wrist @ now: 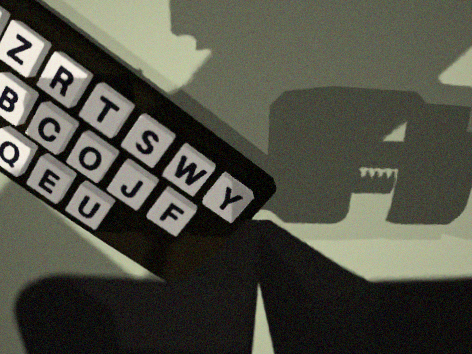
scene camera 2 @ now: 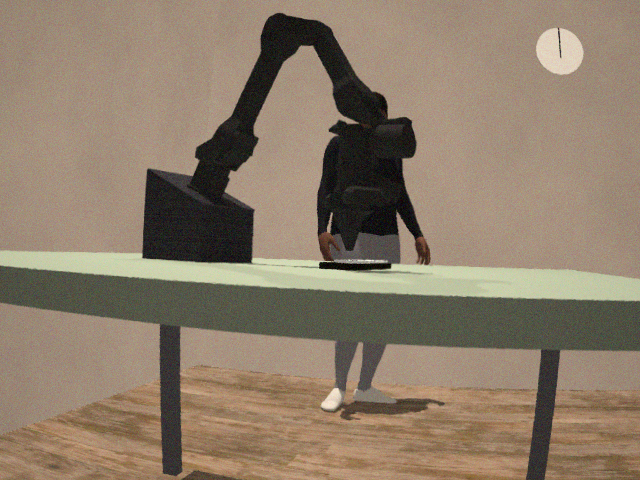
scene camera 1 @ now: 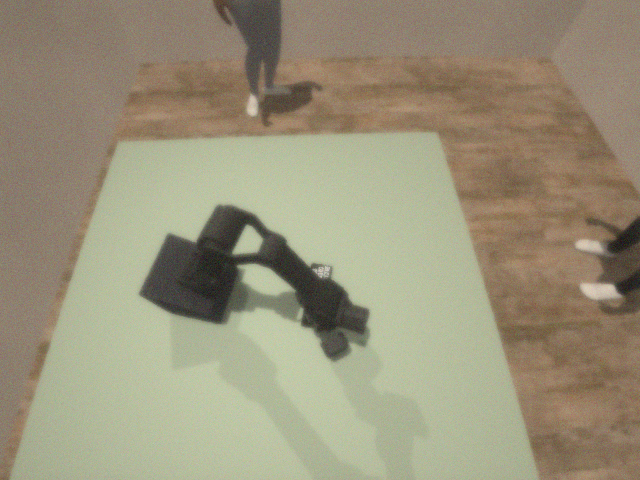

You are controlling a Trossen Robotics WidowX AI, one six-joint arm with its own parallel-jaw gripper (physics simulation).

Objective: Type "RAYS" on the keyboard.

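Pixels of known places: gripper, between the fingertips: [wrist: 256, 232] [scene camera 2: 349, 250]; arm's base, origin of its link: [scene camera 2: 204, 191] [scene camera 1: 192, 277].
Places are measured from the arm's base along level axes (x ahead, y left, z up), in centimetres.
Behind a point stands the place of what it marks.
The black keyboard [scene camera 1: 321, 270] {z -12.6, x 34.7, y -1.2 cm} [scene camera 2: 355, 266] {z -13.5, x 31.2, y -18.0 cm} [wrist: 127, 245] {z -13.1, x 26.8, y -13.0 cm} lies on the table, slanting across the wrist view, partly hidden by the arm in scene camera 1. The R key [wrist: 61, 81] {z -12.6, x 33.0, y -9.7 cm}, S key [wrist: 148, 140] {z -12.6, x 31.7, y -13.2 cm} and Y key [wrist: 229, 198] {z -12.6, x 30.3, y -16.6 cm} show in its upper row, with Y at the right end. The A key does not show in the wrist view. My gripper [scene camera 2: 351, 249] {z -11.0, x 30.0, y -17.7 cm} [wrist: 256, 232] {z -11.0, x 30.0, y -17.7 cm} is shut and empty, pointing down. Its tips are a little above the keyboard in scene camera 2 and appear just below and right of Y in the wrist view, near the keyboard's end.
The arm's dark base block [scene camera 1: 168, 279] {z 2.3, x -5.3, y -0.1 cm} [scene camera 2: 199, 232] {z -8.6, x 2.0, y -9.8 cm} stands on the green table [scene camera 1: 387, 206] {z -14.2, x 63.3, y 17.2 cm} [scene camera 2: 465, 320] {z -16.1, x 39.5, y -74.1 cm}. A person [scene camera 1: 263, 46] [scene camera 2: 364, 217] stands beyond the table. Another person's white shoes [scene camera 1: 601, 290] show at the right. The arm's shadow falls around the keyboard.
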